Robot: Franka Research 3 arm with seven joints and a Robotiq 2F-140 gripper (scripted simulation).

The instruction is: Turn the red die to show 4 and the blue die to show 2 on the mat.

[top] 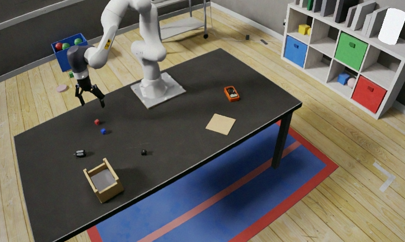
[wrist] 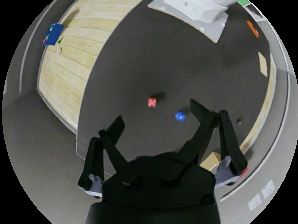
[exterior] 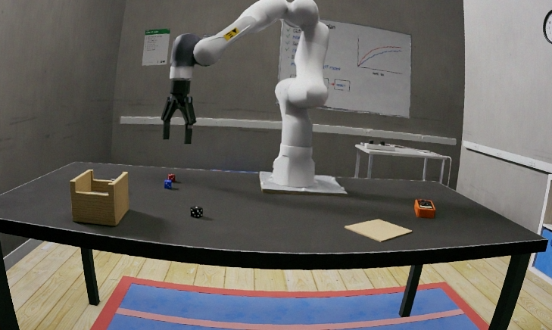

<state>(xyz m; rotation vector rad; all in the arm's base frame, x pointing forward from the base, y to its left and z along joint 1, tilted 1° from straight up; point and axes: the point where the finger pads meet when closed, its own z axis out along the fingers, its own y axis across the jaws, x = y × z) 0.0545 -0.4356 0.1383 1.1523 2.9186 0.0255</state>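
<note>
The red die lies 150 mm below my hand and 20 mm to the right of it. The rest, counted from my hand: dark object (200 mm ahead, 190 mm to the right, 140 mm below); black die (400 mm ahead, 150 mm to the left, 150 mm below); blue die (150 mm below, 100 mm ahead).
</note>
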